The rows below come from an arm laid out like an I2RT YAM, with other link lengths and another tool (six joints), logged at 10 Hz.
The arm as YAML. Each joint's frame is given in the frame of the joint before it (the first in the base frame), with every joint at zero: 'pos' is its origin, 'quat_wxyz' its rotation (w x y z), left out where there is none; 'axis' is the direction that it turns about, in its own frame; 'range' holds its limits. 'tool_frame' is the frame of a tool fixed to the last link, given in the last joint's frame.
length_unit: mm
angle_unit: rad
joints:
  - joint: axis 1
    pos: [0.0, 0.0, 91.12]
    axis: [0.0, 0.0, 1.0]
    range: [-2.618, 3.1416]
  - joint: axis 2
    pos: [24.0, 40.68, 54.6]
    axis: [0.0, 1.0, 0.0]
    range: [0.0, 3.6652]
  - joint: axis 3
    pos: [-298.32, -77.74, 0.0]
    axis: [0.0, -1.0, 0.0]
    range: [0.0, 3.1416]
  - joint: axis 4
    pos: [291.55, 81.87, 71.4]
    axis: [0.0, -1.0, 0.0]
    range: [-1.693, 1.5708]
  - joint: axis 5
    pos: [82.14, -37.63, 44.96]
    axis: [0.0, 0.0, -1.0]
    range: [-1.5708, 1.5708]
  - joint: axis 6
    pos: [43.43, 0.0, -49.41]
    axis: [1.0, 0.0, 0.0]
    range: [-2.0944, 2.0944]
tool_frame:
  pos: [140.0, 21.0, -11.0]
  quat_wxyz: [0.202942, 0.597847, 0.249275, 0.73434]
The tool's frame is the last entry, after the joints.
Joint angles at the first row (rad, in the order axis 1, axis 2, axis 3, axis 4, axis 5, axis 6):
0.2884, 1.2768, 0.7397, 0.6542, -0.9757, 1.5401
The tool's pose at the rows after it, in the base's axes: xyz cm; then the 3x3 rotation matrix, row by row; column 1 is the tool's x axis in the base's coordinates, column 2 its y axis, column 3 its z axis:
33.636, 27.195, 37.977; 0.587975, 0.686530, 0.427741; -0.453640, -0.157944, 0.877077; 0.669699, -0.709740, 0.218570
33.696, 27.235, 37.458; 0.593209, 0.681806, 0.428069; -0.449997, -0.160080, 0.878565; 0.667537, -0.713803, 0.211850
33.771, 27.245, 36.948; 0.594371, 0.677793, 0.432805; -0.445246, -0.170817, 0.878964; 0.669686, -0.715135, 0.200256
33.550, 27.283, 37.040; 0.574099, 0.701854, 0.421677; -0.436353, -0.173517, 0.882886; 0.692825, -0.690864, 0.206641
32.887, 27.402, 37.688; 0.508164, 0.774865, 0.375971; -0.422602, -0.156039, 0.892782; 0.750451, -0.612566, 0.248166
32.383, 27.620, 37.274; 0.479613, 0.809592, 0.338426; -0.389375, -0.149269, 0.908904; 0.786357, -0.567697, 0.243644
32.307, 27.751, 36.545; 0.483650, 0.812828, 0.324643; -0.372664, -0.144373, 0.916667; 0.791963, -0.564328, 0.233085
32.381, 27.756, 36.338; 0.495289, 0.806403, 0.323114; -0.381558, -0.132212, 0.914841; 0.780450, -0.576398, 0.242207
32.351, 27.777, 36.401; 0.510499, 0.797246, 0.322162; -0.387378, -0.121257, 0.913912; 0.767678, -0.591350, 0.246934
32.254, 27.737, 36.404; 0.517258, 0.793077, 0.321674; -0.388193, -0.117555, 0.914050; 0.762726, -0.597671, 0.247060
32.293, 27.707, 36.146; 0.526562, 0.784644, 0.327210; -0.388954, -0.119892, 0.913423; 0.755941, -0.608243, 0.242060
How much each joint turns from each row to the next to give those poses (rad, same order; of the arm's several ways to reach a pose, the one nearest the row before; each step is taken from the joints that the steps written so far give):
0.0000, 0.0171, -0.0034, 0.0427, 0.0031, 0.0220
0.0001, 0.0064, -0.0069, 0.0026, -0.0016, -0.0034
-0.0001, 0.0004, -0.0038, -0.0173, 0.0032, -0.0171
0.0000, -0.0022, 0.0011, 0.0005, -0.0069, -0.0305
-0.0002, 0.0090, -0.0011, 0.0699, -0.0287, -0.0495
0.0002, 0.0059, 0.0044, -0.0123, -0.0334, -0.0656
0.0000, 0.0122, -0.0036, -0.0032, -0.0162, -0.0201
0.0000, 0.0151, -0.0114, 0.0502, -0.0023, 0.0363
0.0012, 0.0052, -0.0042, 0.0249, -0.0017, 0.0327
-0.0005, -0.0022, -0.0036, 0.0045, -0.0021, 0.0108
-0.0003, 0.0000, -0.0054, -0.0028, 0.0027, 0.0057

